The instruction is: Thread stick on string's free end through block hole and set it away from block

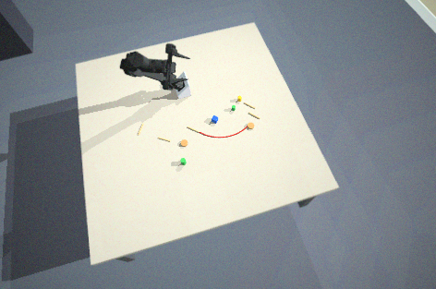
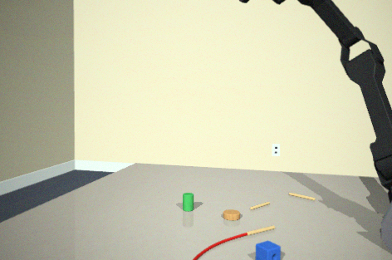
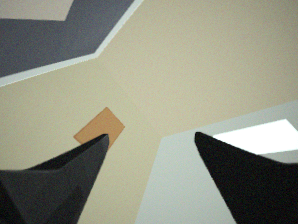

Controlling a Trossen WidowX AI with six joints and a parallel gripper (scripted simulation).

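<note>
Right now my gripper tip is 56 cm above the blue block, 11 cm to the right of it and 6 cm past it. The rest, counted from my gripper tip: wooden disc (57 cm below, 10 cm to the right, 4 cm ahead); then thin wooden stick (57 cm below, 3 cm behind, 2 cm to the right); then green cylinder (56 cm below, 24 cm to the left, 10 cm behind).
</note>
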